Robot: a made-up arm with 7 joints.
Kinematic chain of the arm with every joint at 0, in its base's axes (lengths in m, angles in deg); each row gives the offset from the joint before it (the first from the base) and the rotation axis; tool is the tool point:
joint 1: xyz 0 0 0.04 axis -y
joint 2: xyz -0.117 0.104 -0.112 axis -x
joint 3: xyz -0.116 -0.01 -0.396 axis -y
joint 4: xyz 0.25 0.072 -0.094 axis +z
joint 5: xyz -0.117 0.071 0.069 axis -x
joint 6: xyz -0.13 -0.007 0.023 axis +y
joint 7: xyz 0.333 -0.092 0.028 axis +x
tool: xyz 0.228 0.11 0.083
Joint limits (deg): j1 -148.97..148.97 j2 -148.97..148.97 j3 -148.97..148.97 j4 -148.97..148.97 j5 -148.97..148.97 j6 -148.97..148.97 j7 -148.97..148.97
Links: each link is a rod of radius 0.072 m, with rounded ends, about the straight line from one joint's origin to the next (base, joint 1, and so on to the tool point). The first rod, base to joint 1, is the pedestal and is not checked.
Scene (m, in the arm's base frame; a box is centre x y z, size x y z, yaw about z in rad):
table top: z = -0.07
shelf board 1: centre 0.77 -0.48 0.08 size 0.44 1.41 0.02 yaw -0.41
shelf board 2: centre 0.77 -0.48 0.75 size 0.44 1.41 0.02 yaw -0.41
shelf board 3: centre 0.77 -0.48 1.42 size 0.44 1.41 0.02 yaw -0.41
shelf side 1: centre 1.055 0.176 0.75 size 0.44 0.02 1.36 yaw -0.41
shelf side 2: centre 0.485 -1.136 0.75 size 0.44 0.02 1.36 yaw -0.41
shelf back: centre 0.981 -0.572 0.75 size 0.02 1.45 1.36 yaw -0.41
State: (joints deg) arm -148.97 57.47 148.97 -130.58 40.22 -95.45 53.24
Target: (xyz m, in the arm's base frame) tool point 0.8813 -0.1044 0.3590
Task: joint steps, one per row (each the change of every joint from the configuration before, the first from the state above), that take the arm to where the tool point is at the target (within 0.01 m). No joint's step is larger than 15 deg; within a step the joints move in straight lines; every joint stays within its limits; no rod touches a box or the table.
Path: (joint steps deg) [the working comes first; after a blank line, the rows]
Joints at the target: -148.97 61.19 131.78 -148.97 68.39 -67.85 46.68
Straight joint move there: touches shelf board 2.

1: 10.04 0.07 -9.77 -0.06 -1.28 7.43 -0.57
2: 10.03 0.07 -9.78 -0.07 -1.29 7.42 -0.58
3: 5.16 1.29 -8.96 -2.25 14.40 12.20 -4.42
4: 5.16 1.29 -8.95 -2.26 14.40 12.20 -4.43
5: 5.15 1.29 -8.96 -2.26 14.40 12.20 -4.43
6: -11.84 -0.10 9.75 -3.83 -4.15 -7.95 2.62
7: -11.85 -0.09 9.74 -3.83 -4.15 -7.95 2.62
8: -11.85 -0.10 9.74 -3.83 -4.16 -7.95 2.63

